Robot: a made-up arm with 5 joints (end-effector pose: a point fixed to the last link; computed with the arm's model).
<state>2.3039 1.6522 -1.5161 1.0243 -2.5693</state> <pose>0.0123 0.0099 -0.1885 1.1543 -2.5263 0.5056</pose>
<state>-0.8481 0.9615 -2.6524 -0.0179 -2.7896</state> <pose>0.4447 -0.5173 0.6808 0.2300 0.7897 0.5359</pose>
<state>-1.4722 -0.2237 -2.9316 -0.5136 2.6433</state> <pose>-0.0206 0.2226 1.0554 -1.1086 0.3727 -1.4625</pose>
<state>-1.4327 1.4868 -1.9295 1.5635 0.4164</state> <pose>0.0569 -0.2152 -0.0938 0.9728 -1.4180 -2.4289</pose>
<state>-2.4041 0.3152 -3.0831 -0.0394 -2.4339</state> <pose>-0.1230 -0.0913 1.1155 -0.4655 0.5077 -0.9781</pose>
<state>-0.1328 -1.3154 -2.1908 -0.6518 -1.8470</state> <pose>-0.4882 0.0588 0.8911 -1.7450 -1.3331 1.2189</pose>
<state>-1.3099 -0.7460 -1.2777 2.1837 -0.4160</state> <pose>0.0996 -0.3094 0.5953 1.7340 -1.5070 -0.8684</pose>
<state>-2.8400 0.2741 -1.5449 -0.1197 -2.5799</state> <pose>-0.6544 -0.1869 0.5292 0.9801 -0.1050 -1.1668</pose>
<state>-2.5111 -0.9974 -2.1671 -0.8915 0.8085</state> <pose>0.2883 0.1807 0.9762 -0.2590 0.0820 2.1585</pose>
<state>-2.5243 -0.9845 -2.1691 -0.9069 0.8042</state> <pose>0.2860 0.1737 0.9770 -0.2588 0.0906 2.1431</pose>
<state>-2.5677 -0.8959 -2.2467 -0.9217 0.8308</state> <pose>0.2813 0.1536 0.9821 -0.2313 0.0858 2.1180</pose>
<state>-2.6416 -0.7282 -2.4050 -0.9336 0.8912</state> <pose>0.2712 0.1214 0.9890 -0.1762 0.0629 2.0837</pose>
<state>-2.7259 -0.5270 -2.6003 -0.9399 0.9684</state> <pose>0.2552 0.0875 0.9927 -0.1119 0.0253 2.0479</pose>
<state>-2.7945 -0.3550 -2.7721 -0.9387 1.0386</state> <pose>0.2398 0.0629 0.9918 -0.0585 -0.0148 2.0218</pose>
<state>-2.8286 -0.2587 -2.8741 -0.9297 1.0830</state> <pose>0.2323 0.0519 0.9897 -0.0282 -0.0442 2.0138</pose>
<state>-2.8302 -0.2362 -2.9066 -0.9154 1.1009</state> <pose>0.2334 0.0520 0.9890 -0.0183 -0.0592 2.0226</pose>
